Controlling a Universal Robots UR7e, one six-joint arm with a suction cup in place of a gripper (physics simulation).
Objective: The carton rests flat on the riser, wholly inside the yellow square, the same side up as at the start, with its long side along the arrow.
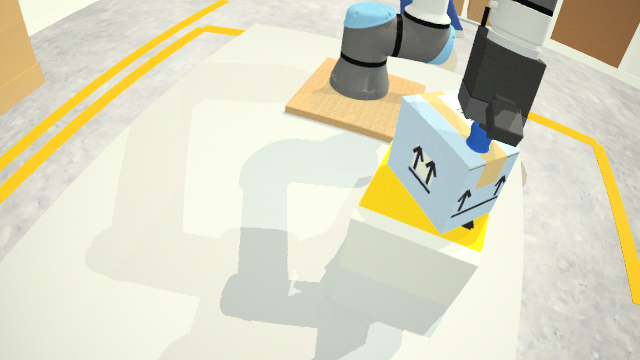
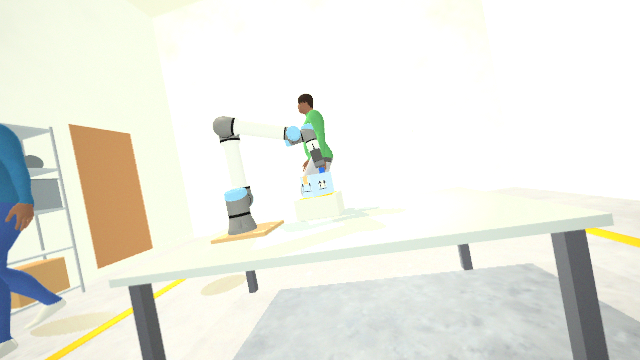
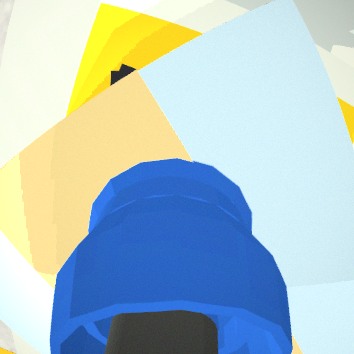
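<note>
The light blue carton (image 1: pixel 450 175) (image 2: pixel 314 186) (image 3: pixel 260 115) stands upright on the pale riser (image 1: pixel 405 255) (image 2: pixel 320 209), its taped top up and the printed arrows on its sides pointing up. It sits over the yellow square (image 1: pixel 392 195) (image 3: pixel 117 35); yellow shows along its near side. Its far and right lower edges are hidden, so I cannot tell whether it is wholly inside. The head of the black arrow (image 1: pixel 467 225) (image 3: pixel 121 76) shows past one end; the long side looks roughly along it. My blue suction cup (image 1: pixel 479 140) (image 2: pixel 321 170) (image 3: pixel 172 240) is off, at the carton's top near that end, seemingly touching.
The arm base stands on a wooden board (image 1: pixel 320 102) (image 2: pixel 270 229) on the white table (image 1: pixel 150 165) (image 2: pixel 400 240), beside the riser. A person in green (image 2: pixel 316 122) stands behind the arm. Another person in blue (image 2: pixel 11 170) is by the shelf unit (image 2: pixel 62 200) at left.
</note>
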